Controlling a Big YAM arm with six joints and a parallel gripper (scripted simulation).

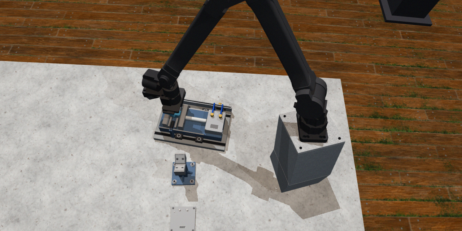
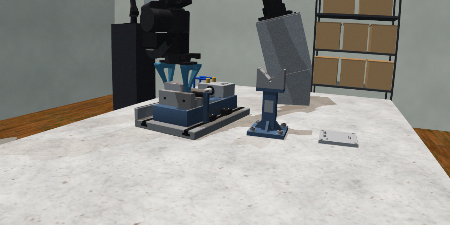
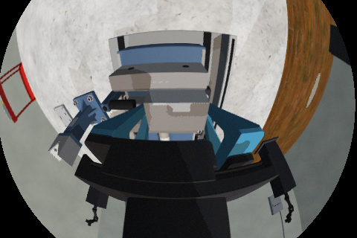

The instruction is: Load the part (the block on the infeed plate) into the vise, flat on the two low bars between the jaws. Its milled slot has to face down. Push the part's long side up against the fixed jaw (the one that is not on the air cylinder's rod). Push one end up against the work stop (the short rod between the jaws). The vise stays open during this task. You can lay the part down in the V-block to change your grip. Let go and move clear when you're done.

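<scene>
My hand is 10 mm above the grey part. Also, from my hand: work stop: 10 mm ahead, 70 mm to the left, 10 mm below; moving jaw: 30 mm behind, 20 mm to the left, 20 mm below; fixed jaw: 30 mm ahead, 20 mm to the left, 20 mm below.
</scene>
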